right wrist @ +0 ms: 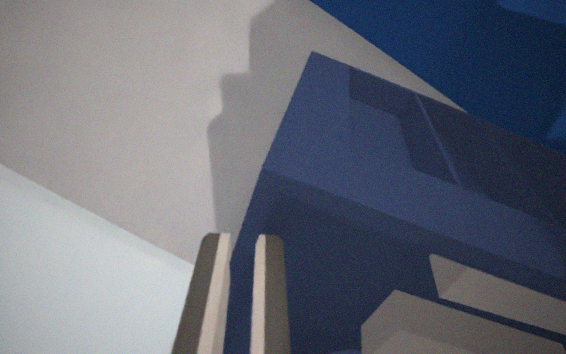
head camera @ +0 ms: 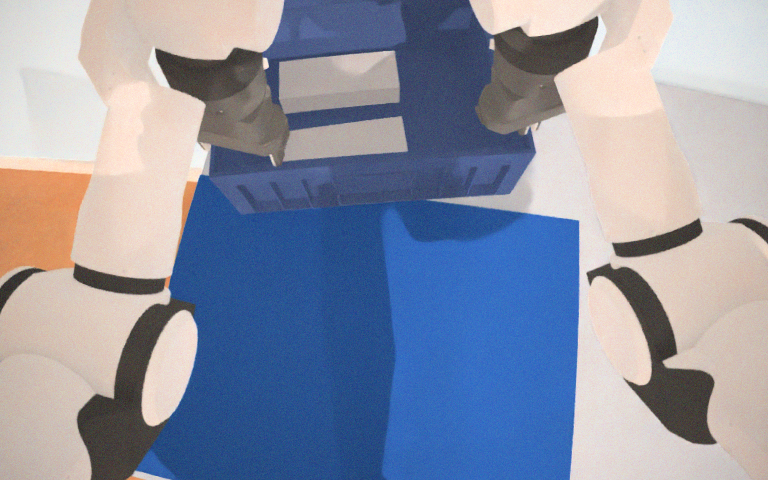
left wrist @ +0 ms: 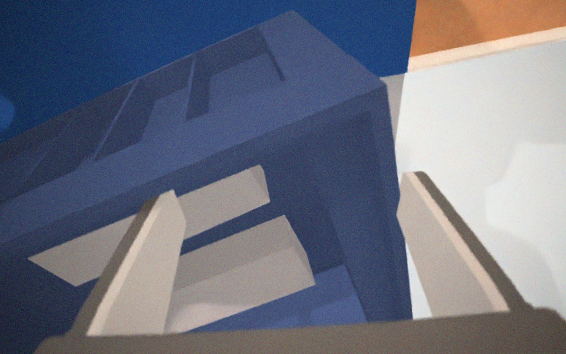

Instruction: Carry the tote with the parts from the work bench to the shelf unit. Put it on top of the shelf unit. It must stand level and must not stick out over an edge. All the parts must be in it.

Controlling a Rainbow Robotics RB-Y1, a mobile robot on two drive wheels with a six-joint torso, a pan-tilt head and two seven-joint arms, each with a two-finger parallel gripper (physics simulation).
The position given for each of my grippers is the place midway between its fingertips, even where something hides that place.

Note:
In view: my left gripper [head camera: 243,151], my right gripper [head camera: 526,126], a dark blue tote [head camera: 444,62], a grey work bench [head camera: 612,426] and a bright blue mat [head camera: 420,332].
The dark blue tote shows as well in the right wrist view [right wrist: 364,179] and in the left wrist view [left wrist: 281,94]. My left gripper is seen too in the left wrist view [left wrist: 288,198]. My right gripper is seen too in the right wrist view [right wrist: 243,252].

